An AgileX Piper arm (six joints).
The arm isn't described. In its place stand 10 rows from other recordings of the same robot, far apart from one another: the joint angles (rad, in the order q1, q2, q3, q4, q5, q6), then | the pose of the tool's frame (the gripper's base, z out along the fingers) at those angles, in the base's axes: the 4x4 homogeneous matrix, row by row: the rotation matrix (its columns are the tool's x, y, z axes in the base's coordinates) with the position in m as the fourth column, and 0 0 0 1 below.
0.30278, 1.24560, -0.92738, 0.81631, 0.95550, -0.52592 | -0.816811 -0.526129 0.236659 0.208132; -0.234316 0.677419 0.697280 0.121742; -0.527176 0.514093 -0.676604 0.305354; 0 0 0 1
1.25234, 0.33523, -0.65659, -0.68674, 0.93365, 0.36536 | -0.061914 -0.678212 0.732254 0.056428; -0.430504 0.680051 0.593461 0.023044; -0.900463 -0.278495 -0.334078 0.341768; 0 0 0 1
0.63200, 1.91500, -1.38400, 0.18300, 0.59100, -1.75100 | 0.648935 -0.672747 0.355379 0.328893; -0.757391 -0.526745 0.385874 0.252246; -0.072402 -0.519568 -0.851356 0.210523; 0 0 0 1
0.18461, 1.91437, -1.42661, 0.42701, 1.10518, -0.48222 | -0.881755 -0.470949 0.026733 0.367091; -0.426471 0.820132 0.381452 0.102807; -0.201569 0.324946 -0.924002 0.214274; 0 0 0 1
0.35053, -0.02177, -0.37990, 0.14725, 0.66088, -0.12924 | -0.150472 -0.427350 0.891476 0.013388; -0.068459 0.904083 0.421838 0.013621; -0.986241 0.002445 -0.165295 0.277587; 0 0 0 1
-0.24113, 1.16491, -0.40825, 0.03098, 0.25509, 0.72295 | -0.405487 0.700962 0.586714 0.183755; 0.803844 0.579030 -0.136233 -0.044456; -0.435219 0.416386 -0.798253 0.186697; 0 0 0 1
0.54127, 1.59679, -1.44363, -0.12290, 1.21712, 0.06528 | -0.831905 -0.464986 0.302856 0.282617; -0.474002 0.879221 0.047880 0.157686; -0.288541 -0.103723 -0.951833 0.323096; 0 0 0 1
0.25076, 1.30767, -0.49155, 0.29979, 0.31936, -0.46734 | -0.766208 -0.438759 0.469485 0.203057; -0.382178 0.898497 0.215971 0.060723; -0.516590 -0.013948 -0.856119 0.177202; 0 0 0 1
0.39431, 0.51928, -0.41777, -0.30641, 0.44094, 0.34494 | -0.408084 -0.246810 0.878949 0.103091; -0.098674 0.969048 0.226297 0.030208; -0.907596 0.005619 -0.419807 0.276861; 0 0 0 1
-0.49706, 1.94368, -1.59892, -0.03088, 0.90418, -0.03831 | -0.832896 0.438124 0.338128 0.370869; 0.386583 0.897784 -0.211037 -0.203705; -0.396027 -0.045058 -0.917133 0.245857; 0 0 0 1
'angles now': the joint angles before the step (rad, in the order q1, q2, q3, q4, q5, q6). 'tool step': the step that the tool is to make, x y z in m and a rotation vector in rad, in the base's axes. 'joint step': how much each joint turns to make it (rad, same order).
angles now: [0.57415, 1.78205, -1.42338, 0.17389, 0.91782, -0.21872]
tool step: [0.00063, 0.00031, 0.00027, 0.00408, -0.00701, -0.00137]
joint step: [-0.00001, 0.00002, -0.00001, 0.00001, -0.00824, -0.00001]
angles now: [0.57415, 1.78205, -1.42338, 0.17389, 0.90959, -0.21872]
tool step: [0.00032, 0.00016, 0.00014, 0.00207, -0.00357, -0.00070]
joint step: [0.00001, 0.00002, -0.00002, -0.00001, -0.00419, 0.00001]
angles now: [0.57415, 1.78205, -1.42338, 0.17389, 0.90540, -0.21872]
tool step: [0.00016, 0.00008, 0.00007, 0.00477, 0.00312, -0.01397]
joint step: [0.00000, 0.00003, -0.00004, -0.00001, -0.00202, 0.01496]
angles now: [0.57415, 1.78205, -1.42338, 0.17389, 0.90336, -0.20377]
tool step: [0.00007, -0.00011, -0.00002, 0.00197, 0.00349, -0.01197]
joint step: [0.00000, 0.00002, -0.00004, -0.00184, 0.00003, 0.01368]
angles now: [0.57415, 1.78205, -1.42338, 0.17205, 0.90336, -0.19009]
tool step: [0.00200, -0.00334, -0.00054, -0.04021, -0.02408, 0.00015]
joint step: [0.00001, 0.00001, -0.00001, -0.05504, -0.00019, 0.01595]
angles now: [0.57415, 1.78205, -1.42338, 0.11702, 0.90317, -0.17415]
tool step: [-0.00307, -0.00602, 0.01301, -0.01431, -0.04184, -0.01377]
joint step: [0.00001, -0.03600, 0.00003, -0.04799, 0.00652, 0.02890]
